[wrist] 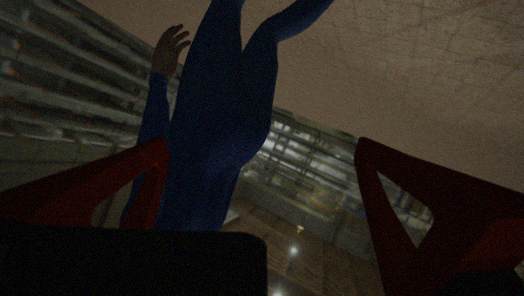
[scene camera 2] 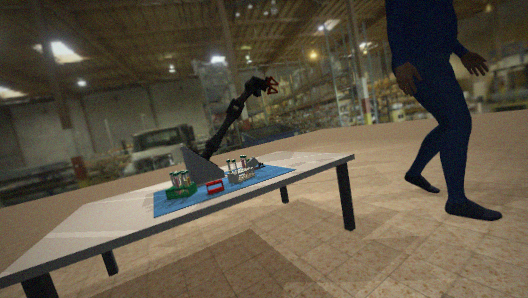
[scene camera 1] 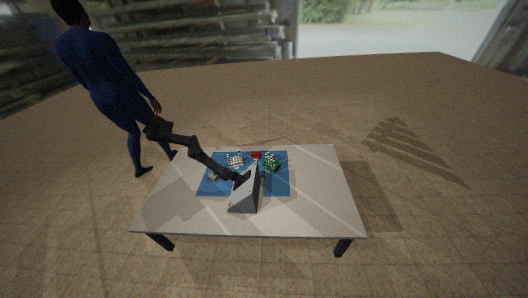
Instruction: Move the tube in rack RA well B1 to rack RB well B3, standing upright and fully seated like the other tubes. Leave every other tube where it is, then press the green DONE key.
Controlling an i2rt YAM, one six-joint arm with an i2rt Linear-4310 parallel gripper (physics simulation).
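Seen in the pictures: gripper, fingertip midpoint: (wrist: 261,147) (scene camera 2: 278,88); arm's base, link origin: (scene camera 2: 203,159) (scene camera 1: 242,180).
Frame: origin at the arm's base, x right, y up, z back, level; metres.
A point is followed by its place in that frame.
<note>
My gripper (scene camera 2: 276,85) {y 0.376, x -0.572, z -0.174 m} (wrist: 261,147) {y 0.376, x -0.572, z -0.174 m} is open with nothing between its red fingers. It is raised high, off the table's left side in scene camera 1, far from the racks. A green rack (scene camera 1: 271,168) (scene camera 2: 181,191) holds several upright tubes with dark caps. A white rack (scene camera 1: 235,161) {y -0.088, x -0.112, z -0.285 m} (scene camera 2: 242,176) {y -0.118, x -0.122, z -0.300 m} holds a few upright tubes. Rack labels and wells are too small to read, so I cannot tell which is RA or RB. A small grey box (scene camera 1: 213,176) {y -0.073, x -0.261, z -0.108 m} (scene camera 2: 255,162) {y -0.085, x -0.280, z -0.180 m} sits near the white rack; a green DONE key cannot be made out clearly. No rack shows in the wrist view.
A red holder (scene camera 1: 256,155) (scene camera 2: 215,187) stands between the racks on the blue mat (scene camera 1: 281,187) {y -0.131, x 0.277, z -0.029 m} (scene camera 2: 162,209) {y -0.131, x 0.311, z -0.378 m}. The arm's grey wedge base (scene camera 1: 245,197) {y 0.064, x 0.053, z 0.179 m} (scene camera 2: 197,167) {y -0.029, x 0.071, z -0.102 m} stands behind them. A person in blue (scene camera 1: 102,75) (scene camera 2: 440,80) (wrist: 225,105) stands beside the table, close to the gripper.
</note>
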